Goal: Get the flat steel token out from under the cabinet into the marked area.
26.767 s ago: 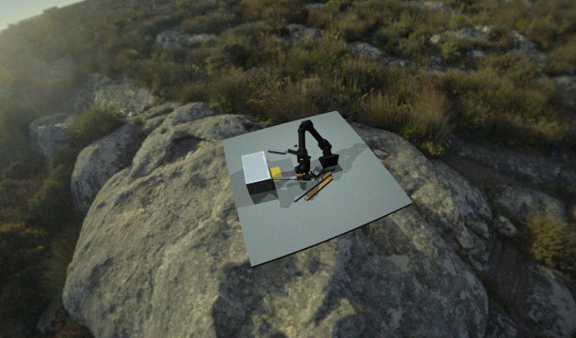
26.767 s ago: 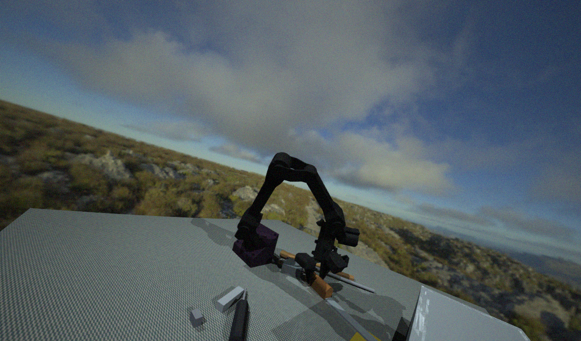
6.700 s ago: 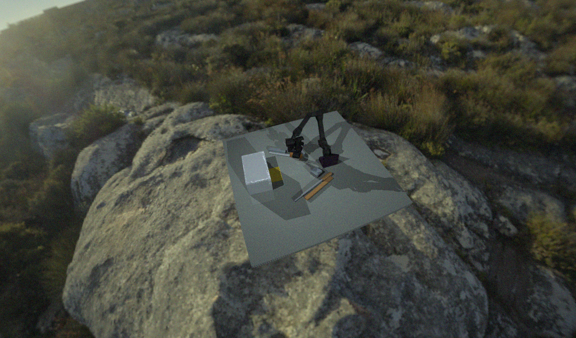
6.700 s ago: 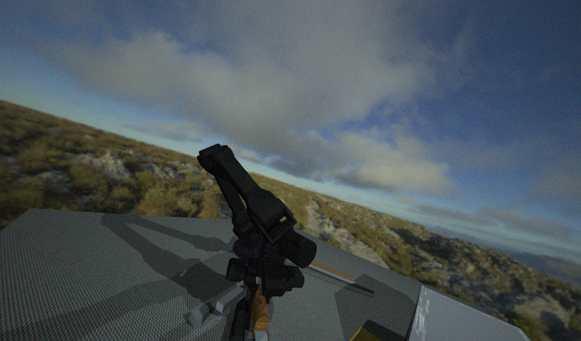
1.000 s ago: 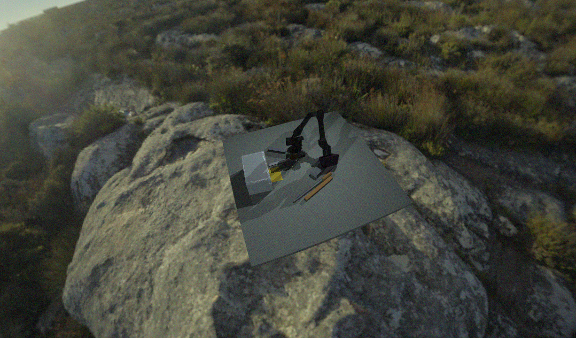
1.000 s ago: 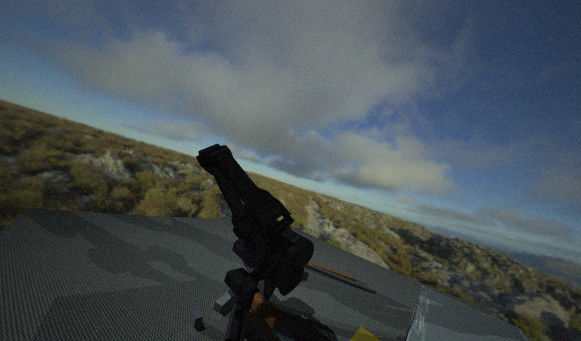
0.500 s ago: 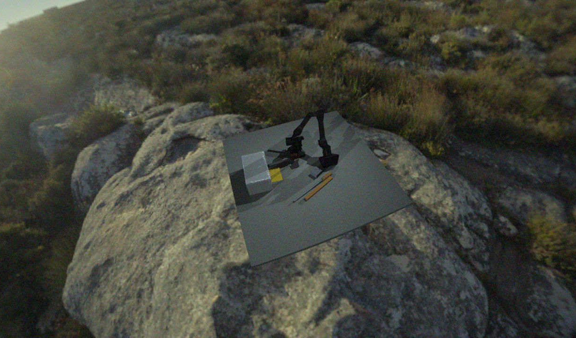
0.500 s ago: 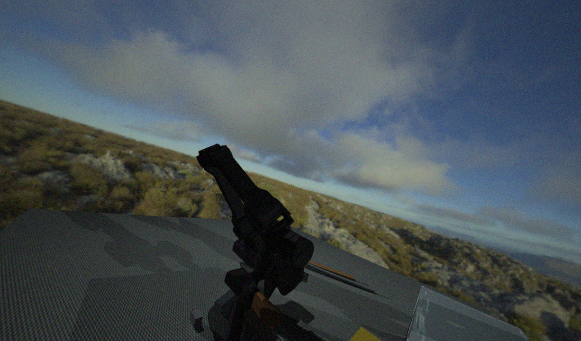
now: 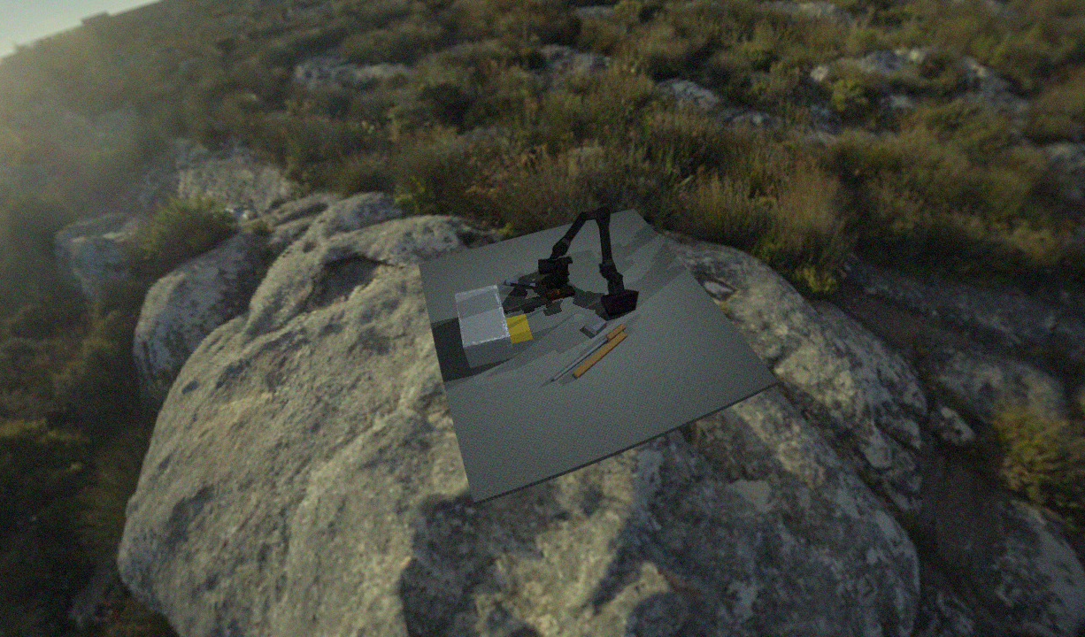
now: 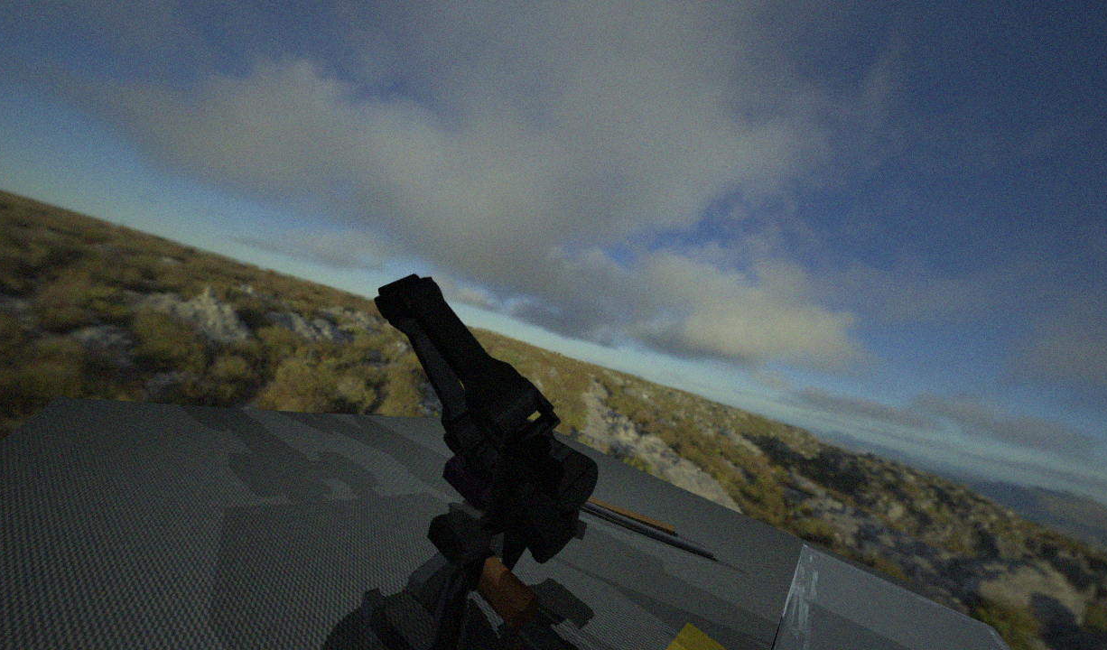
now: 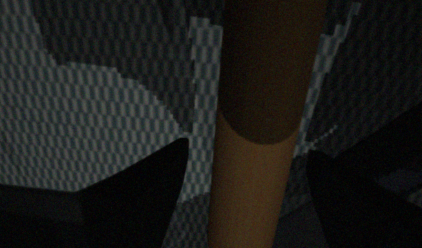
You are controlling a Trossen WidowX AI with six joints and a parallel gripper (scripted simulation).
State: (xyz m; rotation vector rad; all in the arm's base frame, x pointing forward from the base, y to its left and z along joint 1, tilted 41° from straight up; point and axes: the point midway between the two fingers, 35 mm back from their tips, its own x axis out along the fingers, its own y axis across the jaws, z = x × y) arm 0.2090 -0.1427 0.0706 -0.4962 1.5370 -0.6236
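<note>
The grey bar is 50 mm behind my gripper tip and 50 mm to the right of it. The rest, counted from my gripper tip: grey block 60 mm behind, 240 mm to the left, 10 mm above; then small grey cube 40 mm behind, 140 mm to the right; then wooden stick 10 mm behind, 380 mm to the left.
</note>
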